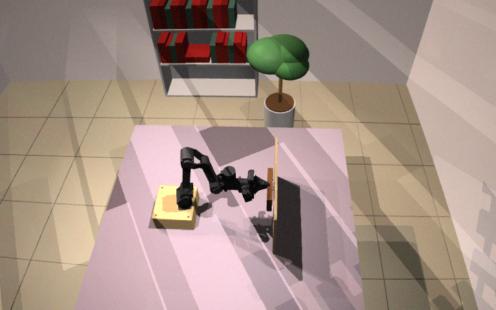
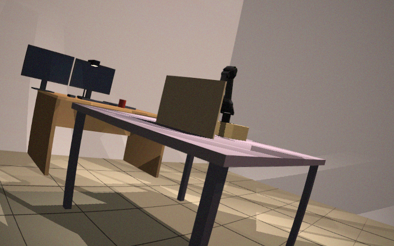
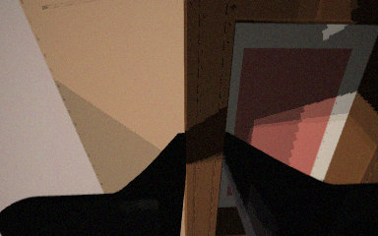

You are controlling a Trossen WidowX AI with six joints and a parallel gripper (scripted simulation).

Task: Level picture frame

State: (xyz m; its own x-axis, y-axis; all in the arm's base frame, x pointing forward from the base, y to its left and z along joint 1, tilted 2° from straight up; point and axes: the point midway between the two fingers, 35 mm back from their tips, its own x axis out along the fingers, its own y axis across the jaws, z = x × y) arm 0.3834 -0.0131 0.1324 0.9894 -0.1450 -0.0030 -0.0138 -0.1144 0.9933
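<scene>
My gripper tip is now 1 cm short of the picture frame, 1 cm to the right of it and 5 cm above it. Round my gripper tip: wooden wall board: 2 cm ahead, 7 cm below.
</scene>
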